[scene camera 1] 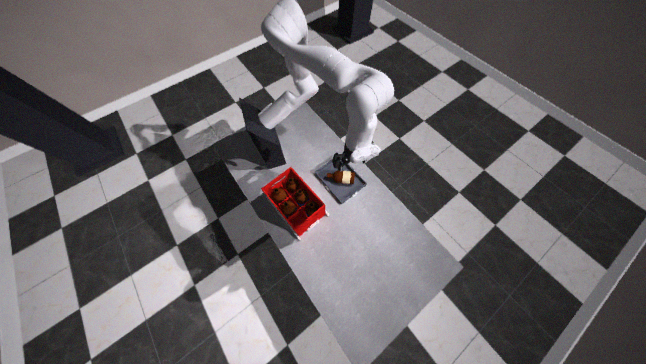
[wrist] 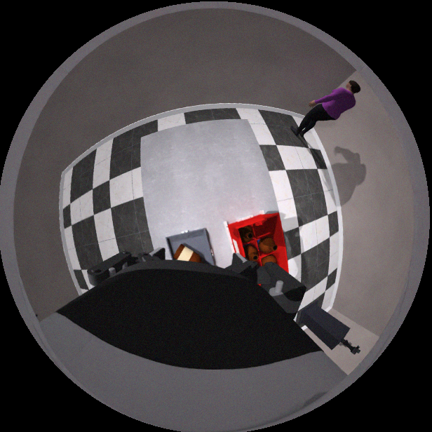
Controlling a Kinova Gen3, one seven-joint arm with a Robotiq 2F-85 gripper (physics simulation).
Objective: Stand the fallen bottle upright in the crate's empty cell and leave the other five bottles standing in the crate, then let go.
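Places are measured from the arm's base along level axes (x ahead, y left, z up), in metres.
Pixels of known places: gripper, fingertip midpoint: (scene camera 1: 351, 165); arm's base, link origin: (scene camera 1: 265, 121).
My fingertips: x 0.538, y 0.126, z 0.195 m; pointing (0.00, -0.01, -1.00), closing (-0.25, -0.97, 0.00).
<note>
For each thing: its top centre in the pictures, then the offset to it from my fingertips. "spot": a spot on its surface instead.
- fallen brown bottle, top centre: (scene camera 1: 340, 174) dx -0.121, dy +0.074, dz -0.368 m
- grey tray, surface spot: (scene camera 1: 345, 193) spot: dx -0.031, dy +0.046, dz -0.442 m
- red crate, surface spot: (scene camera 1: 312, 226) spot: dx +0.022, dy -0.218, dz -0.418 m
The fallen brown bottle (scene camera 1: 345, 177) (wrist: 186, 253) with a cream label lies on its side in the grey tray (scene camera 1: 345, 193) (wrist: 201, 238), its neck pointing toward the crate side in the scene view. My gripper (scene camera 1: 341, 161) (wrist: 197, 258) is open and empty, above the tray beside the bottle; the wrist view hides part of the bottle behind the gripper body. The red crate (scene camera 1: 312, 226) (wrist: 283, 237) stands apart from the tray and holds five upright brown bottles. Its empty cell (scene camera 1: 299, 217) is at the near end in the scene view.
The crate's raised walls and dividers stand near the tray. Both rest on a grey floor area (scene camera 1: 370, 250) (wrist: 205, 170). A dark pedestal (scene camera 1: 265, 142) stands behind the crate, and dark pillars (scene camera 1: 354, 20) (scene camera 1: 60, 130) stand farther off. A person in purple (wrist: 340, 102) stands beyond the crate.
</note>
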